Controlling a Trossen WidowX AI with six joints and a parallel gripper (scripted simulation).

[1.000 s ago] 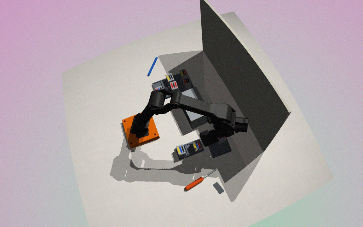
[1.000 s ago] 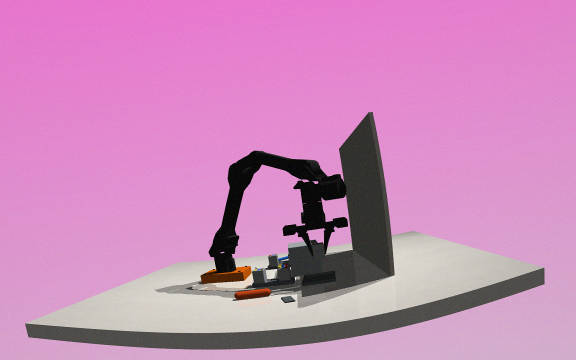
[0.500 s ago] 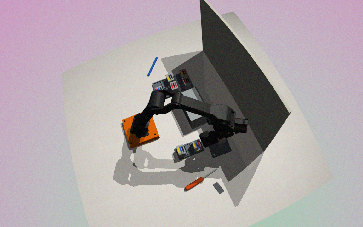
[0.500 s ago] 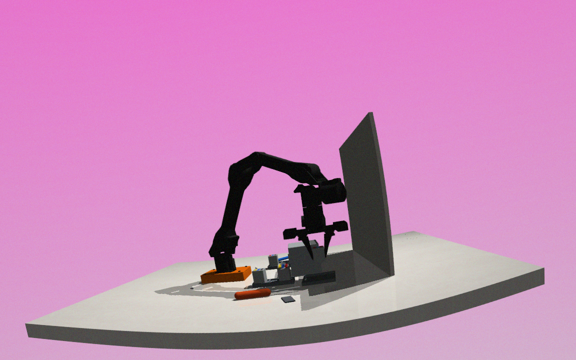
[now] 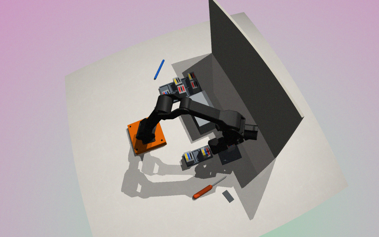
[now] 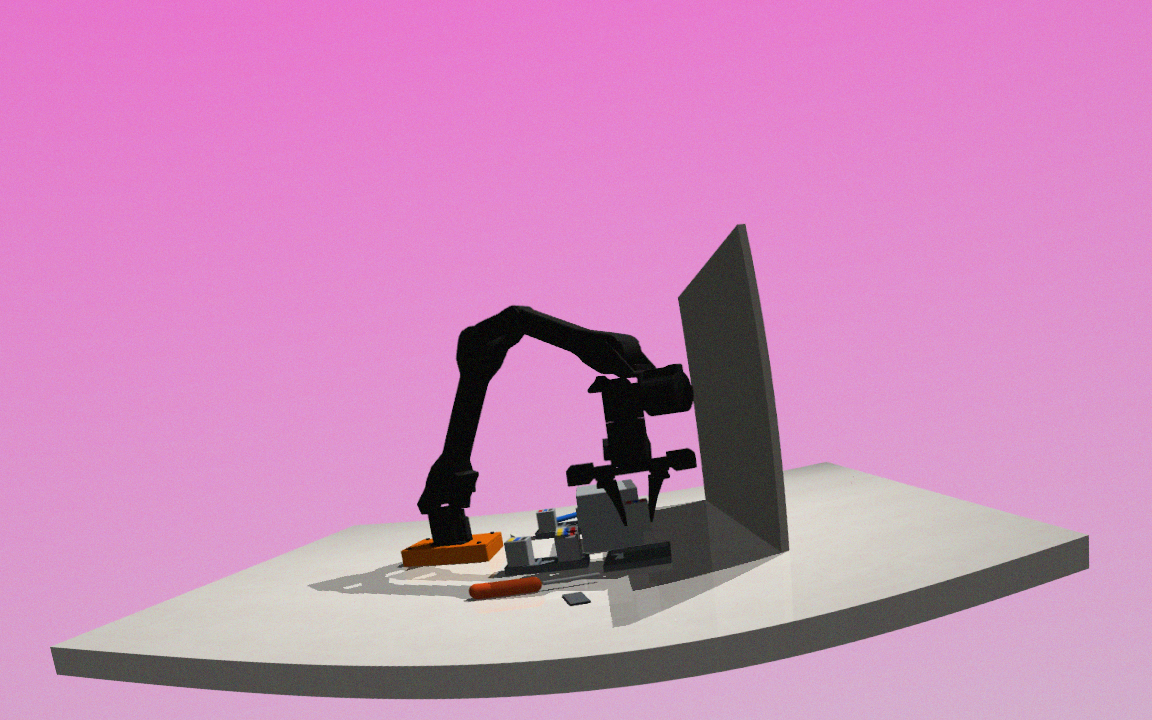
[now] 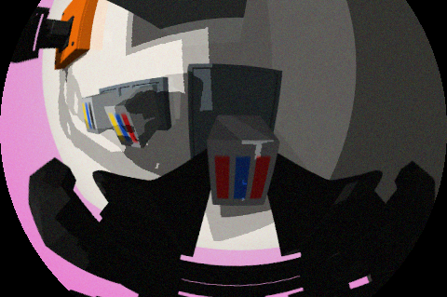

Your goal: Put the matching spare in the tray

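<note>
Right now my gripper tip is 10 mm past the dark flat tray and 50 mm above it. The rest, counted from my gripper tip: grey unit (70 mm behind, 210 mm to the left, 10 mm below); then grey spare (20 mm above); then holder (150 mm behind, 20 mm to the left, 50 mm below).
</note>
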